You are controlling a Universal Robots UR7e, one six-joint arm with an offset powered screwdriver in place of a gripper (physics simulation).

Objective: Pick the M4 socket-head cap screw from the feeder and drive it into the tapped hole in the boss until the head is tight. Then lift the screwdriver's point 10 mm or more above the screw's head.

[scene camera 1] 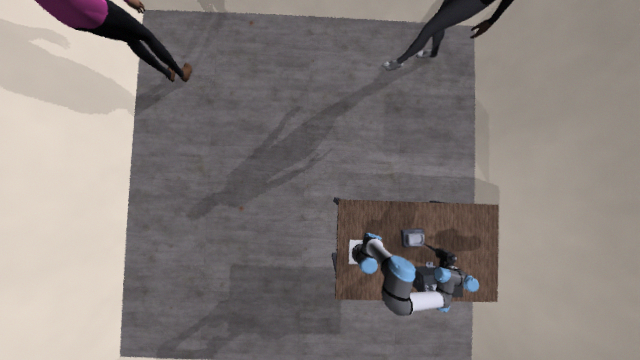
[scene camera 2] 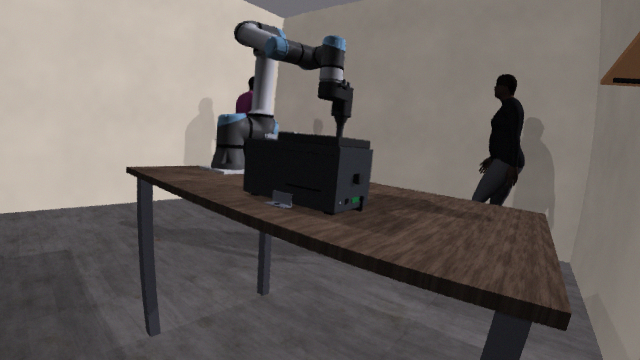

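Note:
The black feeder box (scene camera 1: pixel 425 276) (scene camera 2: pixel 295 170) stands on the table, partly under the arm in scene camera 1. My gripper, the offset screwdriver (scene camera 1: pixel 425 244) (scene camera 2: pixel 340 129), has its thin point close to the right edge of a grey square housing (scene camera 1: pixel 404 239) in scene camera 1. In scene camera 2 the screwdriver is upright and its lower end is hidden behind the feeder's top. The housing does not show in scene camera 2. The M4 screw, the boss and its tapped hole are too small or hidden to make out. I cannot tell whether a screw is on the bit.
The wooden table (scene camera 1: pixel 365 215) (scene camera 2: pixel 450 250) carries the arm's white base plate (scene camera 1: pixel 352 244) (scene camera 2: pixel 227 171) at its left end in scene camera 1. A small metal bracket (scene camera 1: pixel 429 264) (scene camera 2: pixel 282 200) is beside the feeder. Two people (scene camera 1: pixel 145 42) (scene camera 2: pixel 507 130) stand away from the table.

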